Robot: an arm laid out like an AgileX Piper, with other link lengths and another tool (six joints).
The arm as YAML. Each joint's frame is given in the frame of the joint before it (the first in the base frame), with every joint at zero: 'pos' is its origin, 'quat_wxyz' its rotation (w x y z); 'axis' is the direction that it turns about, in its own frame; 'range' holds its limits. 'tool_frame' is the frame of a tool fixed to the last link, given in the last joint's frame.
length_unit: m
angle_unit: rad
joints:
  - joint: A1
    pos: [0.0, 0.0, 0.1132]
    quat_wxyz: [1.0, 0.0, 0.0, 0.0]
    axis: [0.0, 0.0, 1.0]
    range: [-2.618, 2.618]
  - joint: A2
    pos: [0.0, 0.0, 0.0]
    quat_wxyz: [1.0, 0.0, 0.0, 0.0]
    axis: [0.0, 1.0, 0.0]
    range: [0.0, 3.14]
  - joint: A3
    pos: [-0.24, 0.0, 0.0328]
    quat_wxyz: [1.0, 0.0, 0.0, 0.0]
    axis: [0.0, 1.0, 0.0]
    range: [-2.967, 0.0]
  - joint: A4
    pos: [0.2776, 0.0, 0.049]
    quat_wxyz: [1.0, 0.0, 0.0, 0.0]
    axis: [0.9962, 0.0, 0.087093]
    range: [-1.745, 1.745]
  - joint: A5
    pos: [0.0, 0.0, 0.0]
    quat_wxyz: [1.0, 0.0, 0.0, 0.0]
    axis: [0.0, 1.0, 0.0]
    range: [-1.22, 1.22]
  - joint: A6
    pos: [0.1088, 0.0, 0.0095]
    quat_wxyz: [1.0, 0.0, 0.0, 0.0]
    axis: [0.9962, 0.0, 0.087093]
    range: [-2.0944, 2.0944]
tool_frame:
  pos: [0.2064, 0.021, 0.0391]
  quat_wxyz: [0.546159, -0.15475, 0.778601, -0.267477]
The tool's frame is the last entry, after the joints.
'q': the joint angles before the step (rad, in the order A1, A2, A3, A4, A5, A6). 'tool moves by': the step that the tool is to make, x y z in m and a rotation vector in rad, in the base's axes. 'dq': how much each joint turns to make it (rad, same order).
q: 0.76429, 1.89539, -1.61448, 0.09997, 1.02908, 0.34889
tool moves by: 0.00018, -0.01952, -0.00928, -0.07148, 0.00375, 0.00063
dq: 0.00000, 0.00868, -0.00799, -0.05533, 0.05070, 0.01440
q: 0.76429, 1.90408, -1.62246, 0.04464, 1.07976, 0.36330
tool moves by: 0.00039, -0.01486, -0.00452, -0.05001, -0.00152, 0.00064
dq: 0.00000, -0.00002, 0.00005, -0.04036, 0.03331, 0.00828
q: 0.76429, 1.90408, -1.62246, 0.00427, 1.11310, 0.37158
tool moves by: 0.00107, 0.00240, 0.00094, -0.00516, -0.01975, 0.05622
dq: 0.00001, -0.00002, 0.00003, -0.00206, -0.01054, -0.05792
